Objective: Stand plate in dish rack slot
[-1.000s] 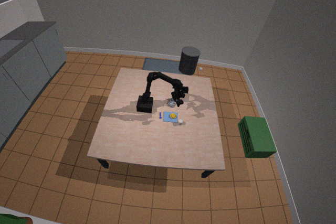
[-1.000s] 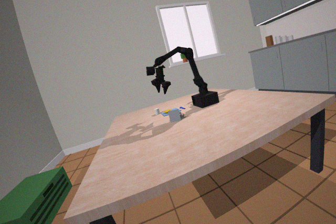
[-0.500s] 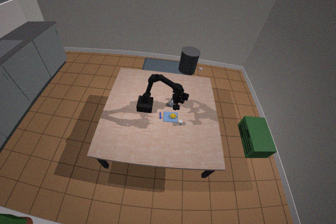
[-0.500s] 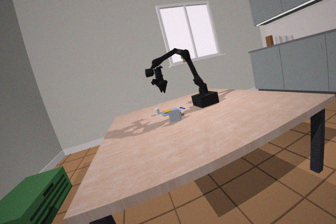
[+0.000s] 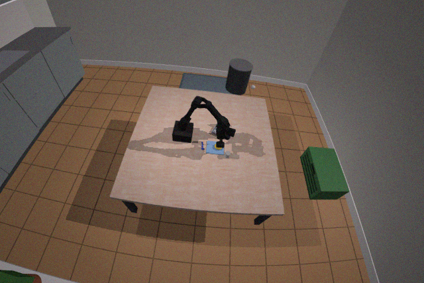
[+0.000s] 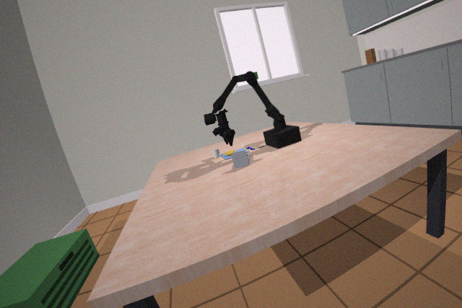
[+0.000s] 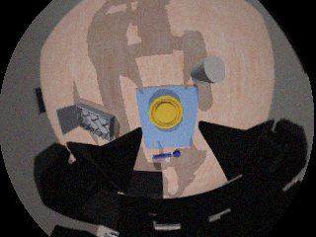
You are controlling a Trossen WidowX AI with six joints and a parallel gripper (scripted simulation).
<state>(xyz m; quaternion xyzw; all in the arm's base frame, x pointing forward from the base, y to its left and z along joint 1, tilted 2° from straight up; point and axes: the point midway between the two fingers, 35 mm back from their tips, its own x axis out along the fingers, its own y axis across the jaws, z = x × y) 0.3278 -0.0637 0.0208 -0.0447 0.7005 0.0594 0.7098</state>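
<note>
Now: the yellow plate 50 mm below my gripper tip and 10 mm ahead of it. The rest, counted from my gripper tip: small blue utensil: 130 mm behind, 60 mm below, 20 mm to the right; then light blue mat: 60 mm below, 20 mm behind, 10 mm to the right; then small white cup: 90 mm ahead, 70 mm to the right, 40 mm below.
</note>
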